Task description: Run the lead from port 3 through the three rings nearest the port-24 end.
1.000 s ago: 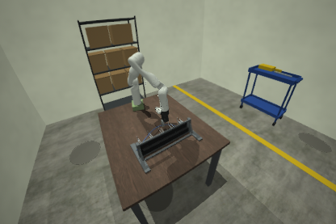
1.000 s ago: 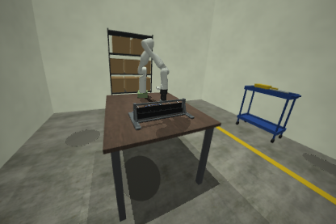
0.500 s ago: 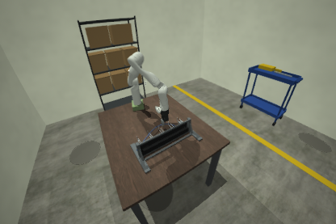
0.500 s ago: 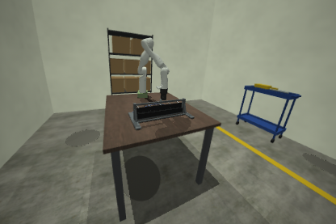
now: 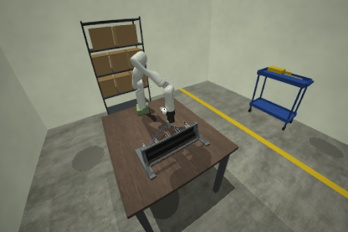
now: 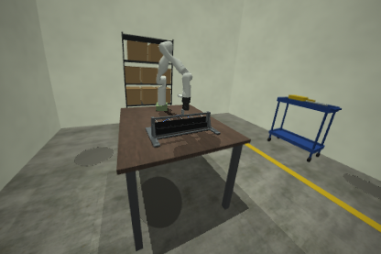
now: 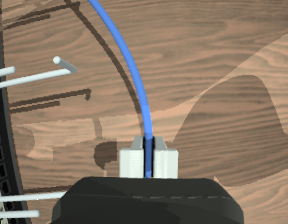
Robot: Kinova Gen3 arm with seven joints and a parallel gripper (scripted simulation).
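The patch-panel rack lies 150 mm ahead of my hand, 100 mm to the right of it and 10 mm below it.
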